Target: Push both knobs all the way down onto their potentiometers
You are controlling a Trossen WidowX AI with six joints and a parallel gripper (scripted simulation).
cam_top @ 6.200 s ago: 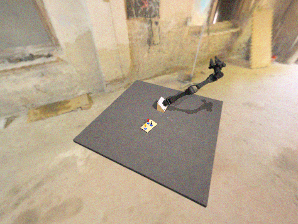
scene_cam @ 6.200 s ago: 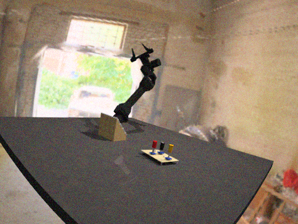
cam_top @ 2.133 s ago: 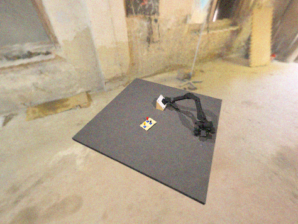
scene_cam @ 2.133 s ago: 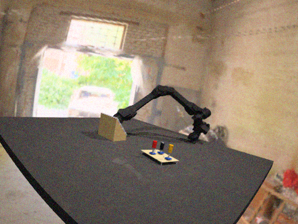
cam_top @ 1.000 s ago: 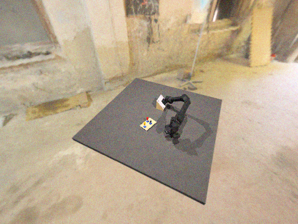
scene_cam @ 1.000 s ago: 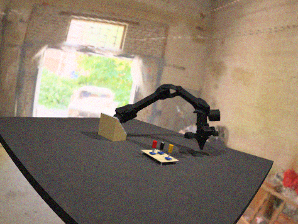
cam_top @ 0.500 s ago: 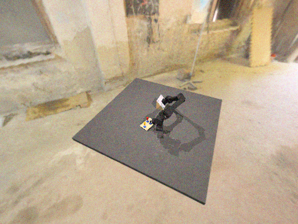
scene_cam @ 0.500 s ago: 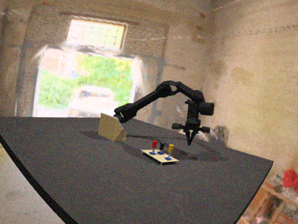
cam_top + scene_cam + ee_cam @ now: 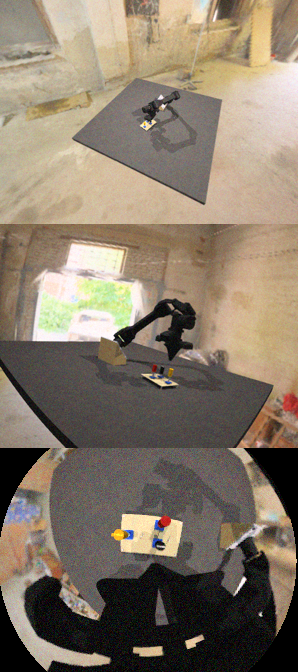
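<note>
My gripper tip is 20 mm past the black knob, 20 mm to the left of it and 50 mm above it. Also, from my gripper tip: yellow knob (50 mm ahead, 60 mm to the right, 30 mm below).
</note>
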